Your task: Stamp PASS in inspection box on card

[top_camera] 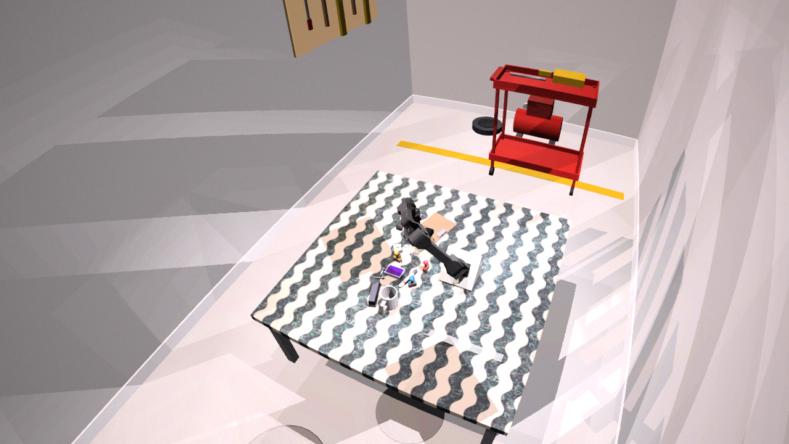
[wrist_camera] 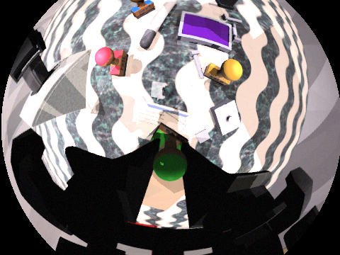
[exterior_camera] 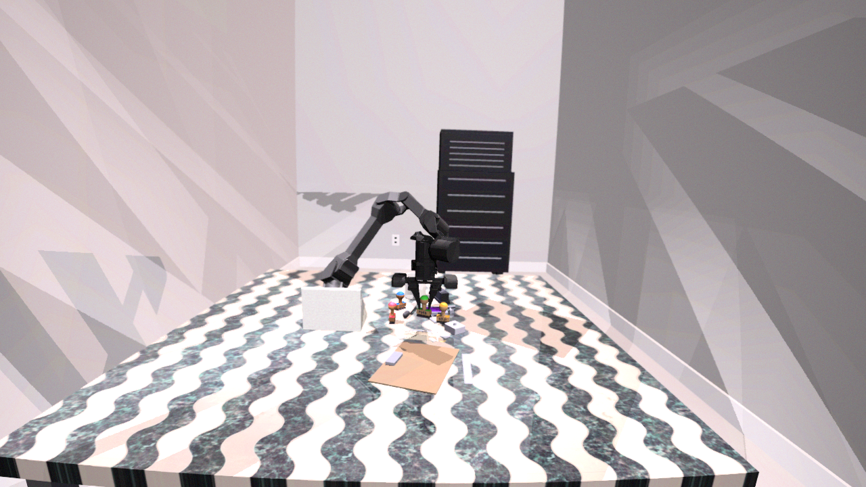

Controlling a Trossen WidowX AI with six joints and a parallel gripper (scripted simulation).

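My gripper tip is now 6 cm short of the yellow stamp, 9 cm to the right of it and 6 cm above it. The rest, counted from my gripper tip: ink pad (4 cm ahead, 17 cm to the left, 7 cm below); pink stamp (10 cm behind, 10 cm to the left, 6 cm below); green stamp (right at my gripper tip).
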